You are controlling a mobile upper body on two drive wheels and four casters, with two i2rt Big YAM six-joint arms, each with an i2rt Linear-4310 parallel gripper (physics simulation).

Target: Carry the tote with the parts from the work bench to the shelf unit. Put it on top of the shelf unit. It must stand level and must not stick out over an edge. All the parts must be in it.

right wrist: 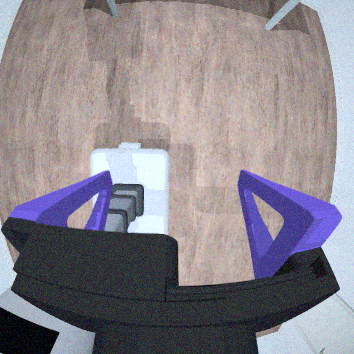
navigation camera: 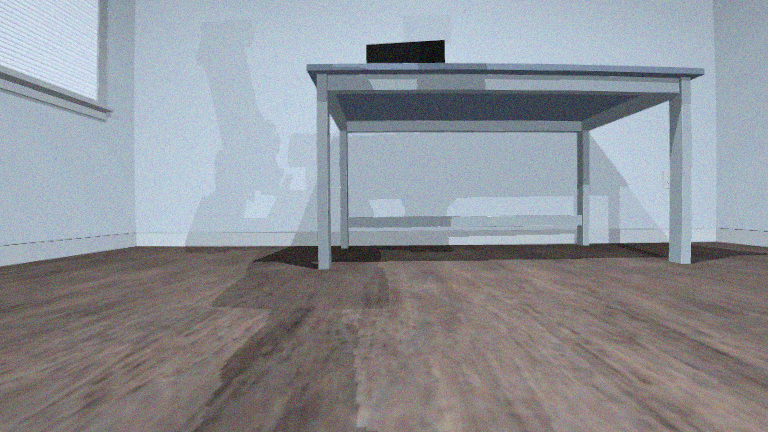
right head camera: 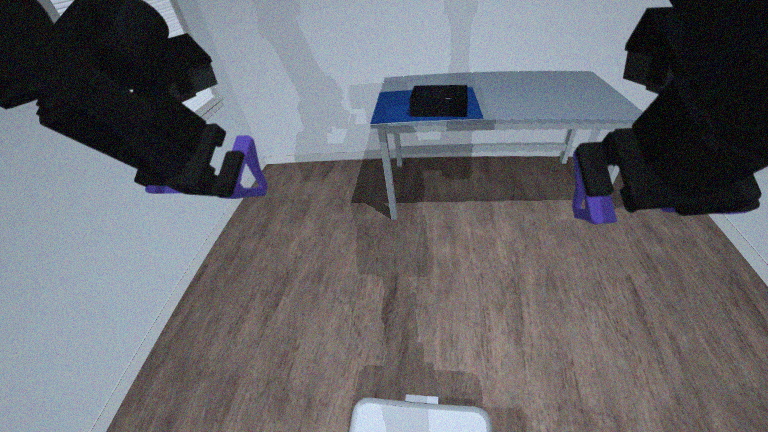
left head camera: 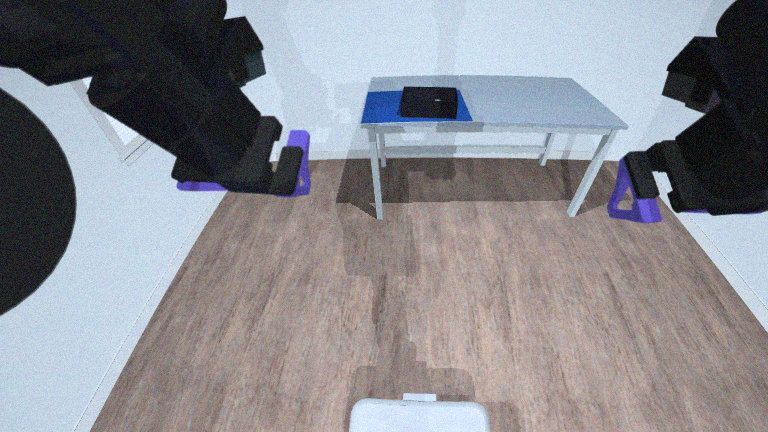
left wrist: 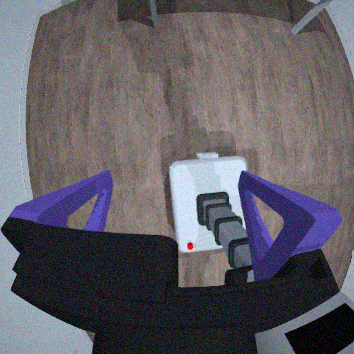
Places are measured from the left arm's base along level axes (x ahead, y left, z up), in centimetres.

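Where they show: left gripper, fingertip midpoint: [right head camera: 235,189] [left head camera: 272,187] [left wrist: 175,177]; right gripper, fingertip midpoint: [right wrist: 174,176] [right head camera: 618,208] [left head camera: 645,209].
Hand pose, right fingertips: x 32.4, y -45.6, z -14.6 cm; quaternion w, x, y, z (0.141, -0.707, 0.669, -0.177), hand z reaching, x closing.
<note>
After its pixels a point has its place.
The black tote [left head camera: 429,103] {z -56.2, x 156.0, y -27.8 cm} [right head camera: 439,101] {z -56.0, x 155.9, y -28.2 cm} [navigation camera: 405,52] {z -58.6, x 156.0, y -27.7 cm} stands on a blue mat [left head camera: 382,107] {z -64.6, x 170.5, y -1.4 cm} [right head camera: 392,107] {z -64.6, x 170.5, y -1.1 cm} at the left part of the grey work bench [left head camera: 537,99] {z -64.8, x 185.1, y -98.1 cm} [right head camera: 547,96] {z -64.8, x 182.1, y -93.3 cm} [navigation camera: 685,171] {z -104.5, x 157.2, y -137.6 cm}. A small light spot shows in the tote; the parts cannot be told apart. My left gripper [left wrist: 175,177] {z -13.4, x 34.7, y -1.1 cm} is open, with no thing between its purple fingers. My right gripper [right wrist: 174,176] {z -14.6, x 32.4, y -45.6 cm} is open too, with no thing between its fingers. Both hang in the air in front of the bench, well away from the tote. The shelf unit does not show.
The robot's white base [left head camera: 418,416] {z -115.0, x 26.2, y -22.0 cm} [right head camera: 421,418] {z -115.0, x 26.3, y -22.9 cm} [left wrist: 187,200] {z -115.0, x 6.8, y -6.5 cm} [right wrist: 152,175] {z -115.0, x 15.8, y -38.5 cm} is at the bottom of the head views. Wooden floor [left head camera: 483,295] {z -140.9, x 93.2, y -60.1 cm} [navigation camera: 483,349] {z -141.0, x 84.4, y -36.5 cm} lies between it and the bench. Walls stand behind and beside the bench. A window [navigation camera: 48,42] {z -35.6, x 176.6, y 144.3 cm} is in the left wall.
</note>
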